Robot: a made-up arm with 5 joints.
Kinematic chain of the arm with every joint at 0, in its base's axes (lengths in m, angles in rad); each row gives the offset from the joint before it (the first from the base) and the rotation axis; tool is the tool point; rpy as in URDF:
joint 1: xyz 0.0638 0 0.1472 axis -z
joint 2: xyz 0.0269 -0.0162 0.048 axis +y
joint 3: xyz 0.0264 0 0.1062 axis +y
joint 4: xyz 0.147 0 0.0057 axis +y
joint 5: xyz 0.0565 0.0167 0 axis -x
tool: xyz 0 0 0 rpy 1.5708 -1.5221 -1.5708
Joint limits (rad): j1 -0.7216..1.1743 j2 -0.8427..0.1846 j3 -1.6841..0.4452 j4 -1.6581..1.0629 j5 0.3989..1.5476
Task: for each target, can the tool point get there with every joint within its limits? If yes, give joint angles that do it. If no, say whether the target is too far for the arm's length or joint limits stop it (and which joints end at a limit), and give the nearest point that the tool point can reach.
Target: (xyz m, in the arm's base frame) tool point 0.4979 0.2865 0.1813
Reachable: no: too far | nearest point 0.2889 0.1486 0.2447 | short by 0.258 m
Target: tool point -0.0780 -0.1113 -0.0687
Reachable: no: joint limits stop it (at a limit: joint 1, joint 2, joint 3, joint 4) | nearest point 0.1367 -0.1729 0.1567 | short by 0.317 m
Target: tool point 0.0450 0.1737 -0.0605
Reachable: no: joint limits stop it (at a limit: joint 1, joint 2, joint 3, joint 4) | nearest point 0.2043 0.1243 0.1567 | short by 0.274 m
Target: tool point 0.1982 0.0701 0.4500
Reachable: yes | joints -0.4773 -0.3244 -0.6141 0.5038 0.8921
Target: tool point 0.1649 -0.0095 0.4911
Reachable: yes | joints 0.0989 -0.2179 -1.0647 0.3923 1.1081
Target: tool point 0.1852 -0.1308 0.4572
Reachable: yes | joints 0.8255 -0.0250 -0.7201 -0.3937 0.7548
